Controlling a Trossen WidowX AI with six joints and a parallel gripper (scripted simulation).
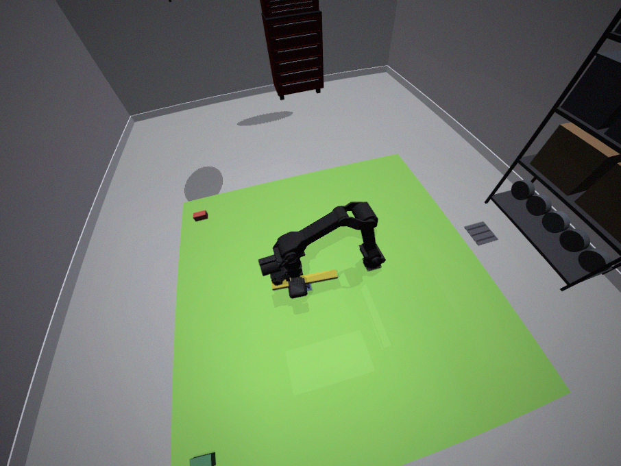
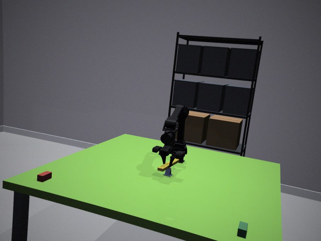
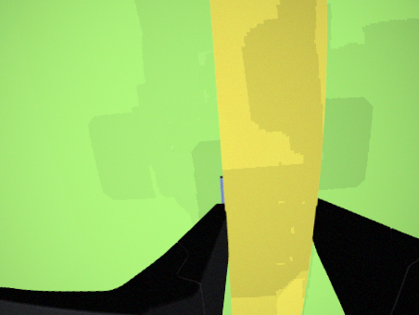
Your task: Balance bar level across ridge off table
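My gripper tip is now 3 cm past the yellow bar. From my gripper tip the other things lie so: red block (52 cm to the right, 41 cm ahead, 5 cm below); green block (48 cm to the left, 41 cm ahead, 5 cm below).
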